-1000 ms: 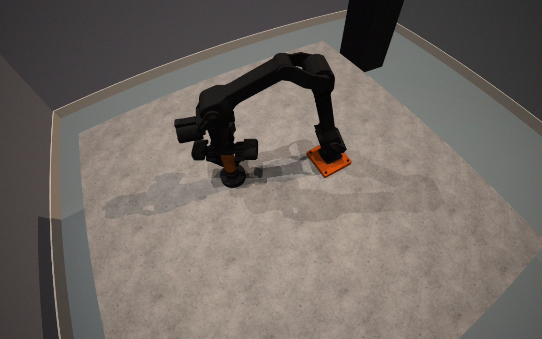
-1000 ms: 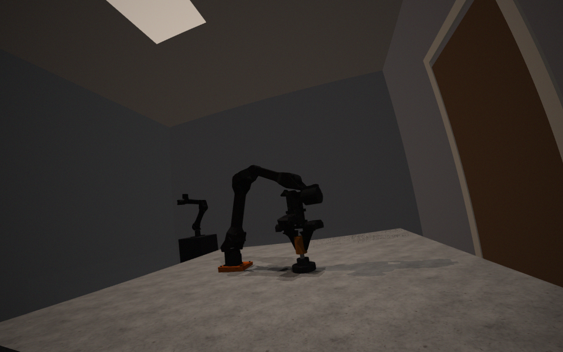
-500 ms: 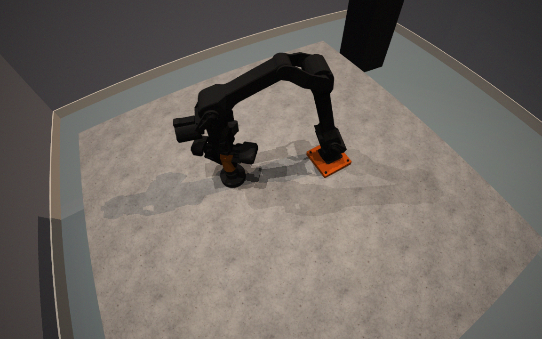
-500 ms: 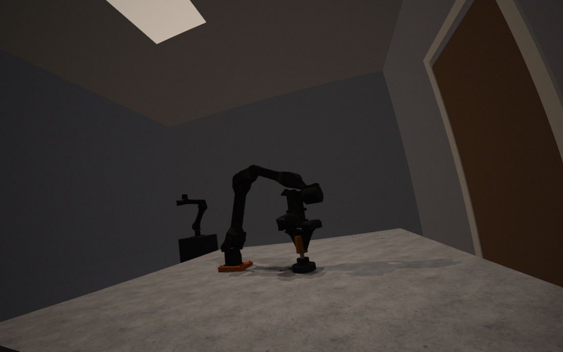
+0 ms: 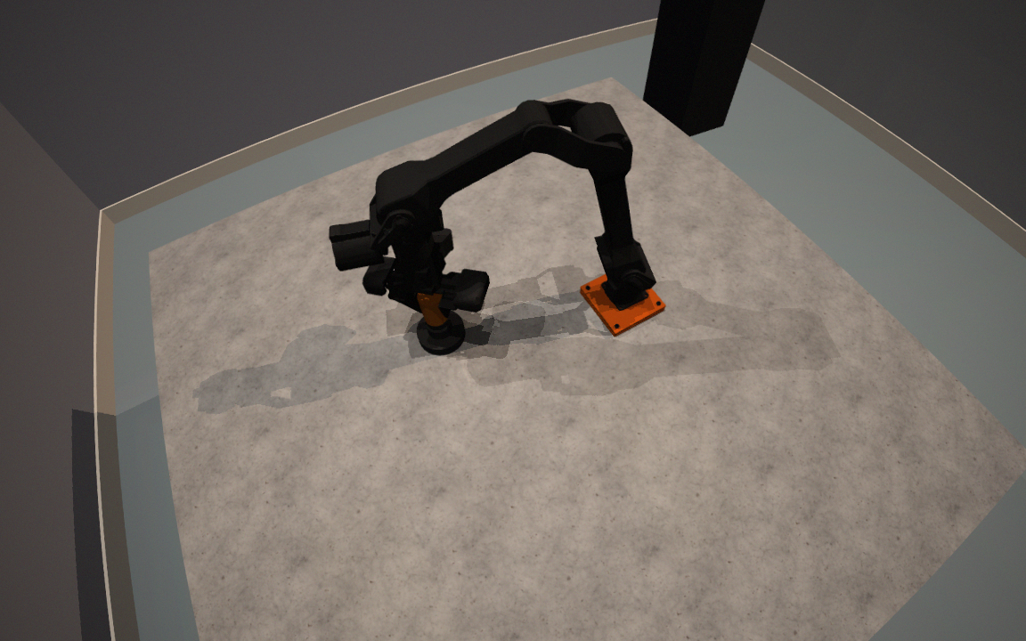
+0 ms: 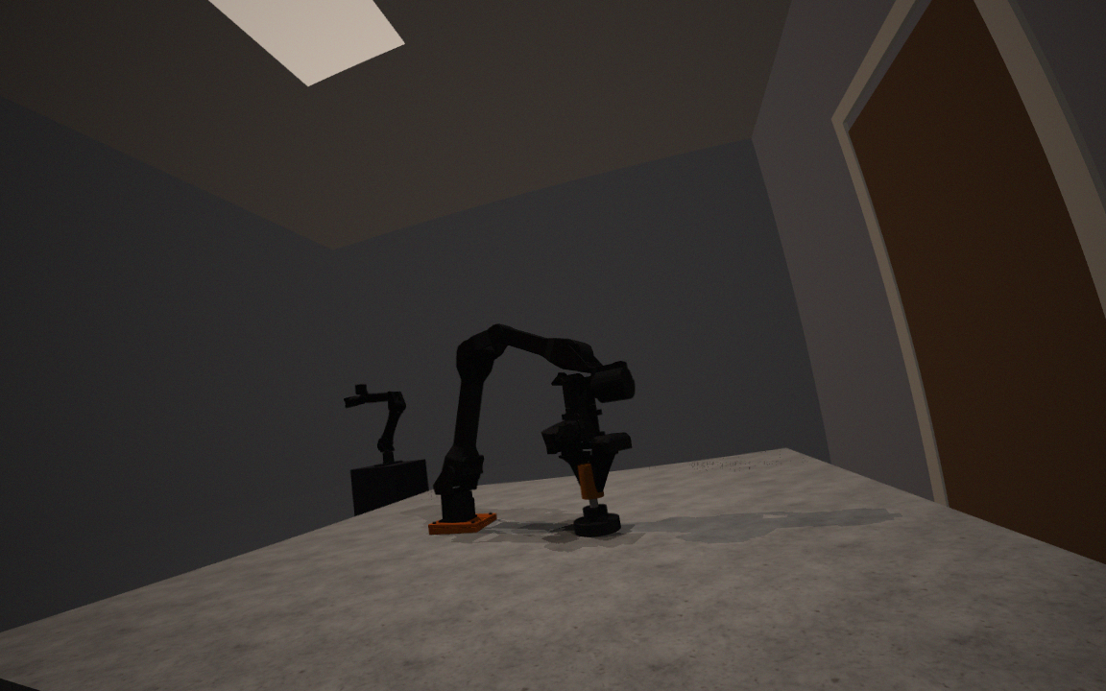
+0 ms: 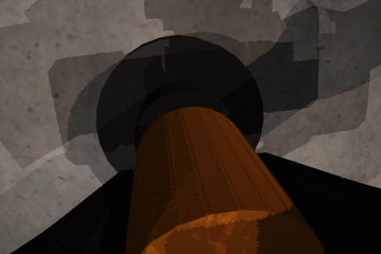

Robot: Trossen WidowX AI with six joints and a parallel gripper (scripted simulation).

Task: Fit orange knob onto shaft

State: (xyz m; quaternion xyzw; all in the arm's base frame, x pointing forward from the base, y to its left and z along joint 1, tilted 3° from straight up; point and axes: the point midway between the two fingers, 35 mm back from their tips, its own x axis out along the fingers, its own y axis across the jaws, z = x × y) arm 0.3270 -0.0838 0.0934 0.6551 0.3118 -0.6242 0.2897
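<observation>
Right now the orange knob is 30 mm above my gripper tip. Round my gripper tip: round black pedestal (40 mm below).
</observation>
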